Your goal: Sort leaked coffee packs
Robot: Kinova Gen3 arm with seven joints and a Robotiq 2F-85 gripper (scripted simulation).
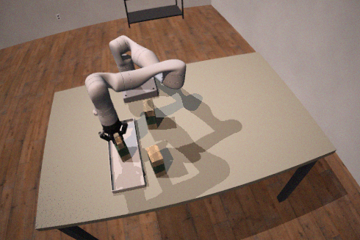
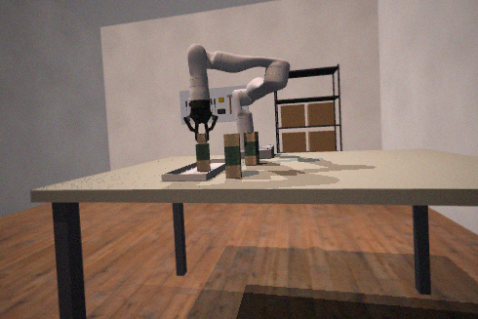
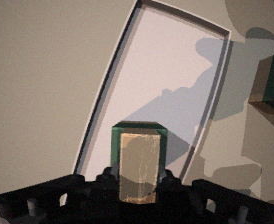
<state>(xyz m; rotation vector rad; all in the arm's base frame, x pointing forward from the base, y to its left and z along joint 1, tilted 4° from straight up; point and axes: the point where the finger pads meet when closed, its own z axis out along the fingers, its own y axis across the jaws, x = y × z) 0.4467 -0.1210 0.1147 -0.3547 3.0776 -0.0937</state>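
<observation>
My gripper is now 10 mm past the white tray and 120 mm above it.
</observation>
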